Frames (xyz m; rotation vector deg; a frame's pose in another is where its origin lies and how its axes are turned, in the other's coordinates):
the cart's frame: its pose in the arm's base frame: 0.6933 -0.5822 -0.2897 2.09 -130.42 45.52
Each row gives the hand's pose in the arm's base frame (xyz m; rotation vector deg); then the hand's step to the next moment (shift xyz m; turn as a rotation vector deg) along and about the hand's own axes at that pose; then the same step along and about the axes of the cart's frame.
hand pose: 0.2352 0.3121 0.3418 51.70 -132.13 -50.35
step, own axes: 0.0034 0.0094 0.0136 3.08 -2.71 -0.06
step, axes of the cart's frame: 0.0116 0.0109 0.0056 -0.88 -2.21 3.34
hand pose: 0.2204 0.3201 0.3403 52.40 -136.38 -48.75
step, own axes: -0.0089 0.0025 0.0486 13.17 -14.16 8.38
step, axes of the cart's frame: 0.0009 0.0455 0.0193 -5.45 -2.83 20.16
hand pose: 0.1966 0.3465 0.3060 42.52 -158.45 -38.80
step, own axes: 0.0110 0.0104 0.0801 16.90 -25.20 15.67
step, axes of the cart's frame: -0.0065 0.0700 0.0413 -13.70 -2.79 31.16
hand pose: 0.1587 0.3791 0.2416 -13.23 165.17 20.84
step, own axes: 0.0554 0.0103 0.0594 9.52 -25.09 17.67
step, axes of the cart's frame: -0.0072 0.0612 0.0539 -19.01 -3.31 25.69
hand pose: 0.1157 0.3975 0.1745 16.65 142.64 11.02
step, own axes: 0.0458 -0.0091 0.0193 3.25 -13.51 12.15
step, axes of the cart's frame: -0.0075 0.0327 0.0378 -13.23 -2.21 12.68
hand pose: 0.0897 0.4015 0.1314 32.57 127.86 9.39
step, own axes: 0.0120 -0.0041 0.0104 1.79 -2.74 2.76
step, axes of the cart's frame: -0.0098 0.0097 0.0088 -2.89 0.57 3.10
